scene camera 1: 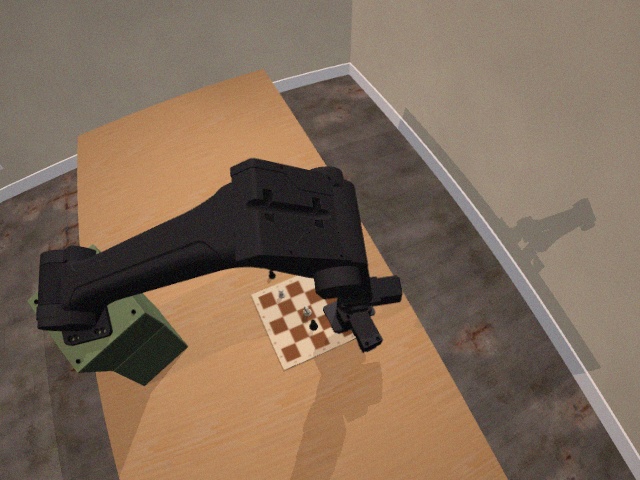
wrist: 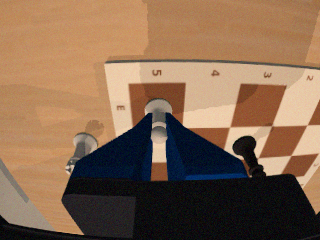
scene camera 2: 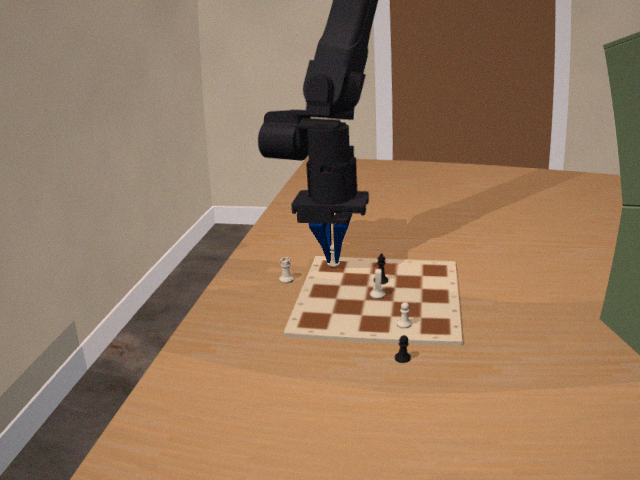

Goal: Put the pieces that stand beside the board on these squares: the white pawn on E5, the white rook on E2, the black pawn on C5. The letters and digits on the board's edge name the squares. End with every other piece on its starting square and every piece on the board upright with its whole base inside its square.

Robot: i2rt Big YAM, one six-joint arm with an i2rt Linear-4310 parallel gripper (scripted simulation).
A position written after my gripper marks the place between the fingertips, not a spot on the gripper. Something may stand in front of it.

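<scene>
There is a chessboard here, which I see in scene camera 2 at (scene camera 2: 334, 303), and I find the same chessboard (scene camera 1: 294, 342) (wrist: 221, 100) in other views too. A white pawn (wrist: 158, 107) is visible to me as well. As for my own gripper (scene camera 2: 333, 261), I can see it there, and the wrist view shows that gripper (wrist: 159, 120) too.
</scene>
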